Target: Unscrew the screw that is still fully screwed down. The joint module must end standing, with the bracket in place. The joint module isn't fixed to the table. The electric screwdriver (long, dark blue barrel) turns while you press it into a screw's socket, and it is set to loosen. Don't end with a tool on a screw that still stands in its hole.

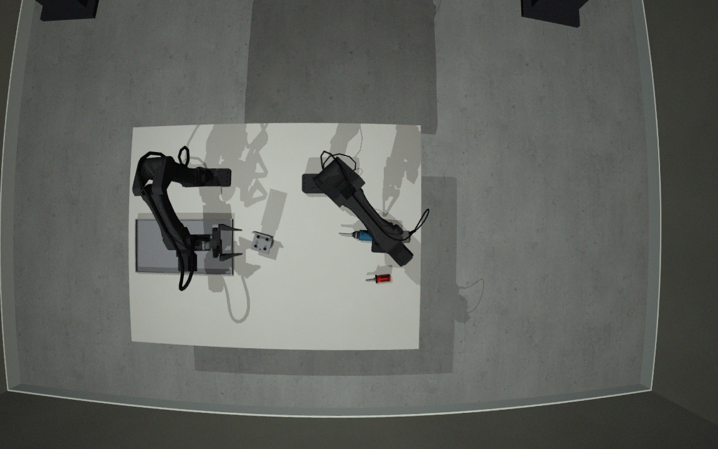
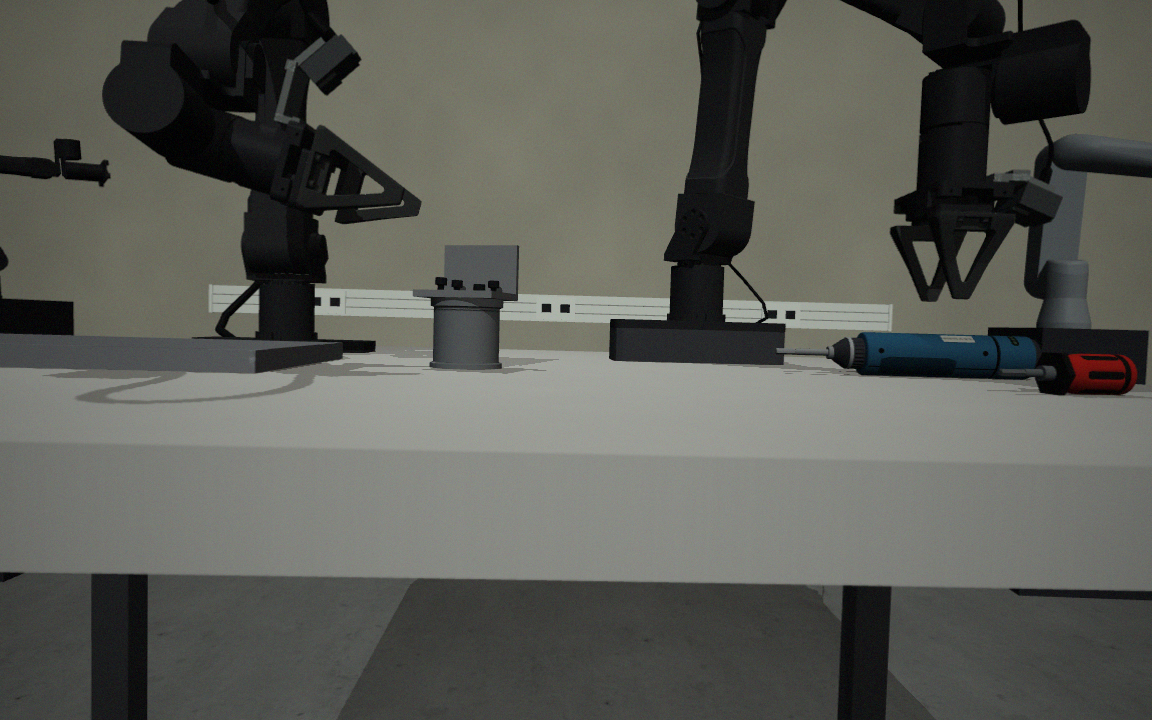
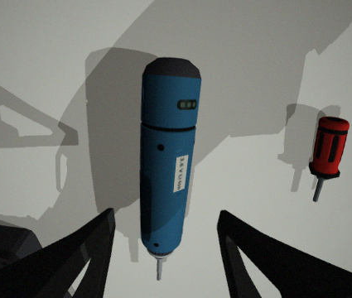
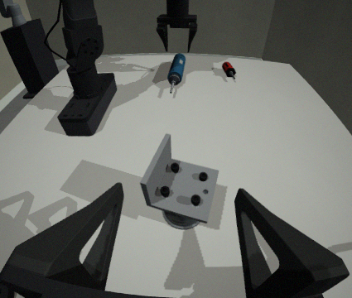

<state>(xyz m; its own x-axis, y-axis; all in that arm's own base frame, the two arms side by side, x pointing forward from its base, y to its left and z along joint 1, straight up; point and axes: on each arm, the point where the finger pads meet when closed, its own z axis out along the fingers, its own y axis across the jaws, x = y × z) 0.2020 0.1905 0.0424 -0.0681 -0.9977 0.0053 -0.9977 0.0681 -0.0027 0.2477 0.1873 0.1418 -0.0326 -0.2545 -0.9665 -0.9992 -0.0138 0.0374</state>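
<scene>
The grey l-shaped bracket lies 70 mm below my right hand and 60 mm to the left of it. The rest, counted from my right hand: joint module (120 mm below, 60 mm to the left); then flat grey plate (280 mm to the right, 140 mm below, 40 mm ahead); then screwdriver bit (360 mm to the left, 120 mm below, 50 mm behind).
</scene>
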